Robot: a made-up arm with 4 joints. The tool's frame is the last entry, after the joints.
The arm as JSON. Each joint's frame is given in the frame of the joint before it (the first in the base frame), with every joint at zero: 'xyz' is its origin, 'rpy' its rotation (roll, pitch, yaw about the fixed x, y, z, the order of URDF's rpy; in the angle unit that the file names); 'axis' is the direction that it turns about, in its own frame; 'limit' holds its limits. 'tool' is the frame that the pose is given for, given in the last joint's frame.
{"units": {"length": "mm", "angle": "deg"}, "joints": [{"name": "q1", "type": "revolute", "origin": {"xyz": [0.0, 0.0, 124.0], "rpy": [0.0, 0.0, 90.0]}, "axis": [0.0, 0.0, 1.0], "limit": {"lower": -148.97, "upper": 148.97}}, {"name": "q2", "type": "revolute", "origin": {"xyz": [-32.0, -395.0, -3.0], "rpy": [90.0, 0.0, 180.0]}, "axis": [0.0, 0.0, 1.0], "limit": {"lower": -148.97, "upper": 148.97}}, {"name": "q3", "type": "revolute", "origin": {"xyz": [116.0, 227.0, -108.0], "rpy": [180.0, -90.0, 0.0]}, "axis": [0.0, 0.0, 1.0], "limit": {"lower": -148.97, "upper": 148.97}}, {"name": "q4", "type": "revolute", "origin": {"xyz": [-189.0, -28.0, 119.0], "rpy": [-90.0, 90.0, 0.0]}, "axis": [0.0, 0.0, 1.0], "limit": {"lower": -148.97, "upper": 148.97}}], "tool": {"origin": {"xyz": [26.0, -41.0, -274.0], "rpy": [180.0, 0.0, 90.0]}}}
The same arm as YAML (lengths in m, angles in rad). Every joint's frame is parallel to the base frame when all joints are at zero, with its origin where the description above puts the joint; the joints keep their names.
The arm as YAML. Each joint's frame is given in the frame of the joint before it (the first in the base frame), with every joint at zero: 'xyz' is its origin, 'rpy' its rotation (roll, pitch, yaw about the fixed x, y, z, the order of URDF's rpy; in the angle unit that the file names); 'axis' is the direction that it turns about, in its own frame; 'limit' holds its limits. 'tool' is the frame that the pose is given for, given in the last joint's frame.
units:
  length: m
  angle: rad
joints:
  - name: q1
    type: revolute
    origin:
      xyz: [0.0, 0.0, 0.124]
      rpy: [0.0, 0.0, 0.0]
    axis: "+z"
    limit:
      lower: -2.6
      upper: 2.6
  - name: q2
    type: revolute
    origin:
      xyz: [0.395, -0.032, -0.003]
      rpy: [0.0, 0.0, 0.0]
    axis: "-x"
    limit:
      lower: -2.6
      upper: 2.6
  - name: q3
    type: revolute
    origin:
      xyz: [0.108, -0.116, 0.227]
      rpy: [0.0, 0.0, 0.0]
    axis: "-y"
    limit:
      lower: -2.6
      upper: 2.6
  - name: q4
    type: revolute
    origin:
      xyz: [0.189, -0.119, 0.028]
      rpy: [0.0, 0.0, 0.0]
    axis: "-z"
    limit:
      lower: -2.6
      upper: 2.6
tool:
  origin:
    xyz: [-0.041, 0.026, 0.274]
    rpy: [0.0, 0.0, 0.0]

